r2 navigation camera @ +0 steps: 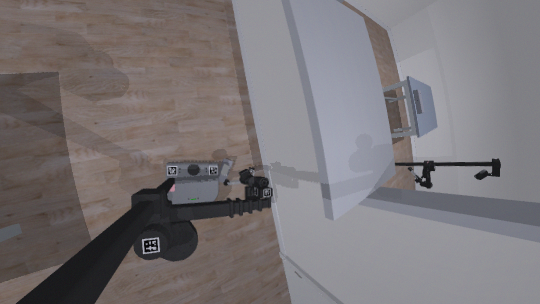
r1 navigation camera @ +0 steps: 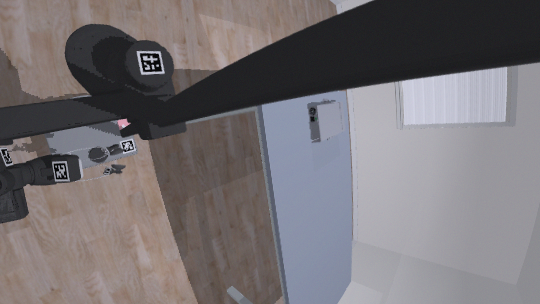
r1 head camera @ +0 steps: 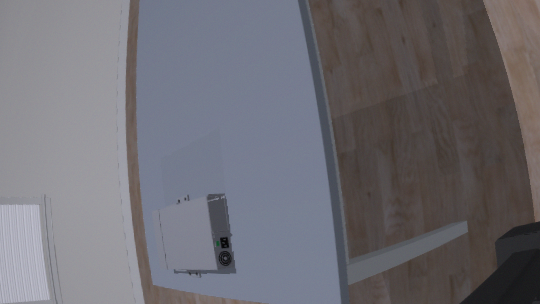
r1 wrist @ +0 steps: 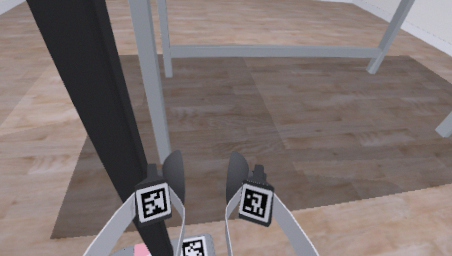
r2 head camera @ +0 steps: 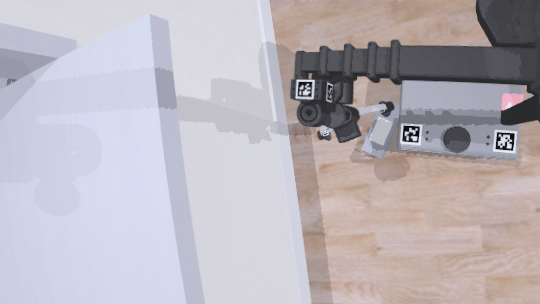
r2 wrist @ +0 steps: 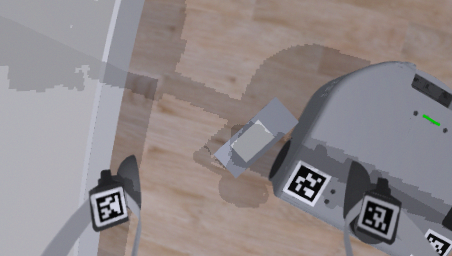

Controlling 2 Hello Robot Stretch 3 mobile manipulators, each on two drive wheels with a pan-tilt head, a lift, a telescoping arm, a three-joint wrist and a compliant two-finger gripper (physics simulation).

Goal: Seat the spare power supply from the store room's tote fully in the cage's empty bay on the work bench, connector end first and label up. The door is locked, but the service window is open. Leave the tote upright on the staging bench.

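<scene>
The spare power supply (r2 head camera: 380, 134) (r2 navigation camera: 226, 171) (r2 wrist: 254, 141), a small grey box with a pale label up, lies on the floor beside r2's base. The r2 gripper (r2 wrist: 242, 177) (r2 head camera: 356, 120) is open, fingers wide apart above it and not touching it. The cage (r1 head camera: 187, 235) (r1 navigation camera: 328, 120) stands on the blue-topped work bench (r1 head camera: 240, 100) (r1 navigation camera: 310, 200); its front shows a dark bay opening beside a fitted unit with a fan and socket. The r1 gripper (r1 wrist: 205, 172) (r1 navigation camera: 117, 159) is open and holds nothing, in front of the work bench. The tote does not show.
The r2 base (r2 head camera: 457, 102) (r2 wrist: 385, 130) is close beside the power supply. A pale wall (r2 head camera: 235, 200) with a white skirting edge runs past the r2 wrist. A pale slab (r2 head camera: 100, 175) (r2 navigation camera: 345, 100) juts out above. In r1's wrist view, a bench leg (r1 wrist: 150, 75) stands near the fingers.
</scene>
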